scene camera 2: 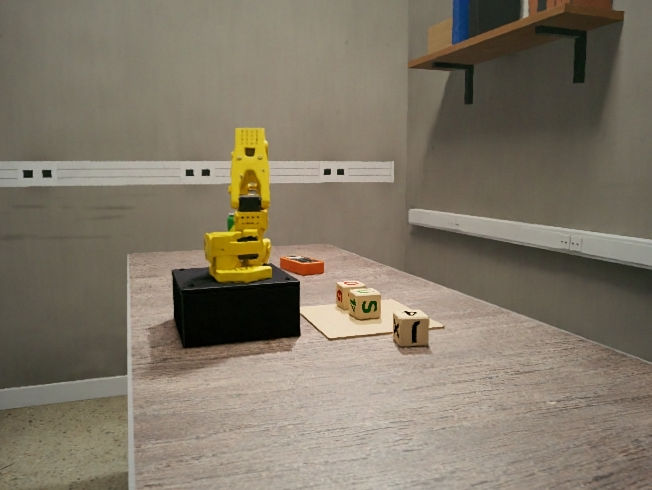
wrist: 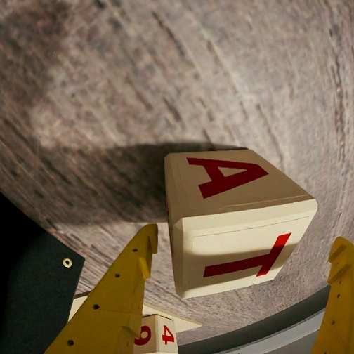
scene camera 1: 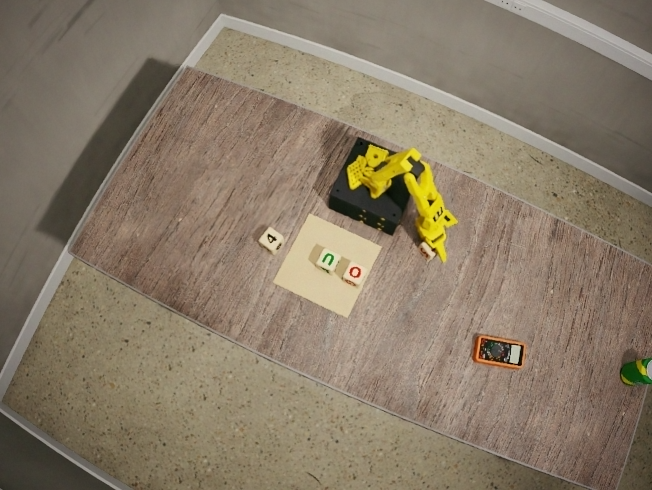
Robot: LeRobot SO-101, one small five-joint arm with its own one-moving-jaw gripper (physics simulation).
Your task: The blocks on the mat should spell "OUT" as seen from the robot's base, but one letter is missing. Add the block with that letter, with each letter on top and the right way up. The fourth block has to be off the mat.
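Note:
The T block (scene camera 1: 425, 251) (wrist: 240, 257) lies off the mat beside the robot base; a red T and a red A show on two faces in the wrist view. My gripper (scene camera 1: 432, 252) (wrist: 245, 234) is open, its jaws low around the block with a gap on each side; the arm hides it in scene view 2. The red O block (scene camera 1: 354, 272) (scene camera 2: 347, 295) (wrist: 160, 334) and green U block (scene camera 1: 327, 260) (scene camera 2: 365, 304) stand side by side on the mat (scene camera 1: 316, 289) (scene camera 2: 337, 329) (wrist: 185, 321). The block with a black 4 on top (scene camera 1: 271, 239) (scene camera 2: 411, 329) stands off the mat.
The black robot base (scene camera 1: 366, 208) (scene camera 2: 239, 313) (wrist: 37, 285) stands between the table's back edge and the mat. An orange multimeter (scene camera 1: 499, 351) (scene camera 2: 302, 265) lies farther out on the table. A green can (scene camera 1: 636, 371) is at the far right edge.

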